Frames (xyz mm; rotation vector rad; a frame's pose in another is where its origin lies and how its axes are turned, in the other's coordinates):
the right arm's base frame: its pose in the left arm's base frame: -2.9 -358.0 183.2 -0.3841 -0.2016 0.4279
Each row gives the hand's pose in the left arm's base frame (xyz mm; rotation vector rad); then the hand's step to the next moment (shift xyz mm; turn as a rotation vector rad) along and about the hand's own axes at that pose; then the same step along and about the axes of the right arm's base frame.
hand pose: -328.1 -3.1 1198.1 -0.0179 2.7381 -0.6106
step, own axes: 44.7 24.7 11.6 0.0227 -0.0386 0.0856
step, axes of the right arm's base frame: -30.6 39.0 -16.9 -0.0351 -0.0362 -0.0824
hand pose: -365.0 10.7 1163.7 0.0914 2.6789 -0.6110
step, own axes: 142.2 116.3 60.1 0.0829 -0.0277 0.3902
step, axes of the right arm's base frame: -65.7 158.6 -88.9 -0.0703 -0.0463 -0.3909
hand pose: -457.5 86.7 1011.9 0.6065 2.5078 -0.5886
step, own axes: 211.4 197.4 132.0 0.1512 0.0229 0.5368
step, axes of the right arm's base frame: 23.6 249.0 -196.3 -0.0722 0.0016 -0.5535
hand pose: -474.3 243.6 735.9 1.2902 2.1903 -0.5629
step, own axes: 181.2 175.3 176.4 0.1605 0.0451 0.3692
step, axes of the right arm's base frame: 123.0 142.4 -243.5 -0.0285 0.0580 -0.3999
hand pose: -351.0 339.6 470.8 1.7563 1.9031 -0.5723
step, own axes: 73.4 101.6 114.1 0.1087 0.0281 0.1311
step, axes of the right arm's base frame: 78.1 14.0 -149.8 0.0130 0.0651 -0.1593
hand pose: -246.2 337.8 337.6 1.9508 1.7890 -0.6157
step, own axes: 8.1 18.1 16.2 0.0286 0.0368 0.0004
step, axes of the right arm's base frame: 12.2 -3.1 -22.3 0.0415 0.0092 -0.0192
